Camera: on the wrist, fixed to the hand. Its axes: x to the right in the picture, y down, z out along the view.
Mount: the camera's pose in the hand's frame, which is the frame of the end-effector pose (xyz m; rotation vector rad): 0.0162 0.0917 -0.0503 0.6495 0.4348 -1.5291
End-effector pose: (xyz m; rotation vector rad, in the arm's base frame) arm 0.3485 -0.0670 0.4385 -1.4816 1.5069 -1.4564
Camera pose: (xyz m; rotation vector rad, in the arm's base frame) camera 0.2696 -0.0859 0.3705 1.6139 0.3097 2.3640
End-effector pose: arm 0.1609 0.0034 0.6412 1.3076 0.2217 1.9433
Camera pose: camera 0.0697 -0.0357 0.6781 0.5573 1.6094 0.7245
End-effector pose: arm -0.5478 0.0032 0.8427 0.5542 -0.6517 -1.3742
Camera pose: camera -0.4465 -0.0025 0.8729 2.0878 -0.2079 -2.2799
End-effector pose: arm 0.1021 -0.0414 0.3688 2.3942 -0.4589 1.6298
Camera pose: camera 0.0303 -0.1117 0.4021 1.5327 1.7090 1.3451
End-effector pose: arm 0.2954 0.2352 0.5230 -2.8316 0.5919 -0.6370
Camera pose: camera 0.2553 0.1412 0.5504 -1.9827 -1.5980 -1.2645
